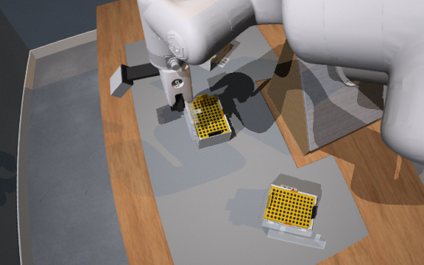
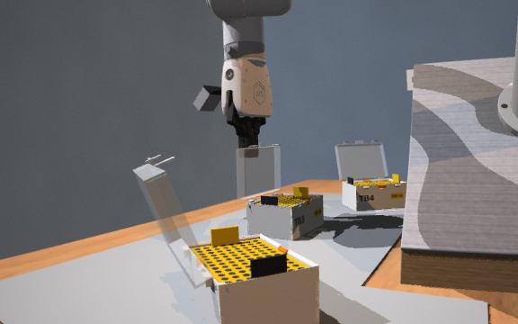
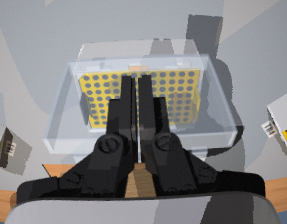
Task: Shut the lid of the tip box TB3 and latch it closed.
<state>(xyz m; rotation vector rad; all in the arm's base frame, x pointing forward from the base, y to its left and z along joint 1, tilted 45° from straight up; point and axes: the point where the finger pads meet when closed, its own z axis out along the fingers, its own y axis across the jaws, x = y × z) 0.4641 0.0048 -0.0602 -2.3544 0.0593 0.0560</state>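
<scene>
Now: hand 9 cm above the yellow insert and 7 cm past it. Round my hand: tip box TB4: 26 cm to the right, 16 cm behind, 8 cm below; tip box TB3: 8 cm below, 7 cm behind.
</scene>
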